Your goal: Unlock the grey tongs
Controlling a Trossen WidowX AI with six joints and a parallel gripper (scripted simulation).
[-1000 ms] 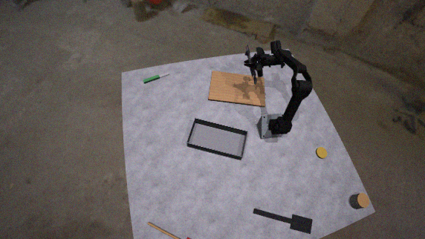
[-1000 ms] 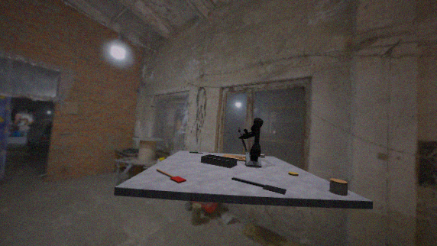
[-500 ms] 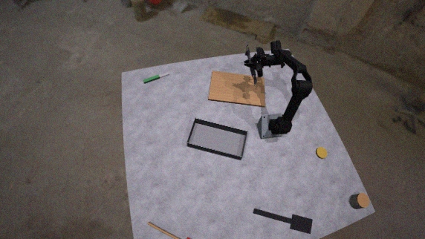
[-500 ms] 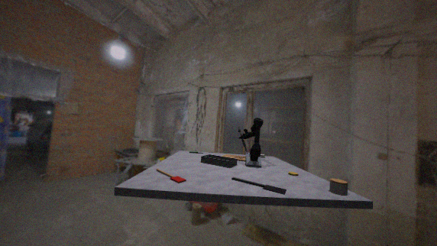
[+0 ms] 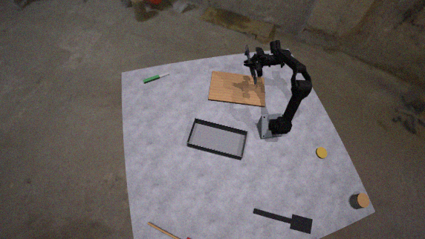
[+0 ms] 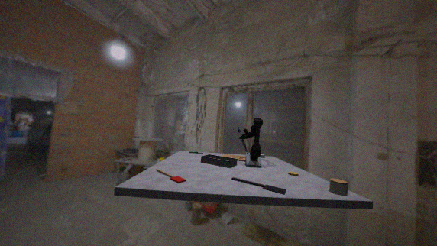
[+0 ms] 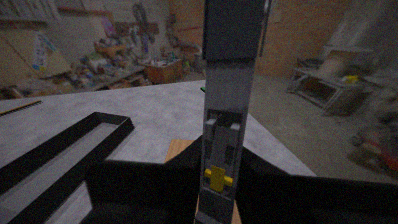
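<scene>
The yellow lock piece lies 40 mm behind my gripper tip, 10 mm to the left of it and 10 mm above it. Also, from my gripper tip: wooden board (230 mm below); then roasting tin (360 mm to the left, 210 mm below, 180 mm ahead); then white cap (320 mm behind, 240 mm to the right, 220 mm below).
</scene>
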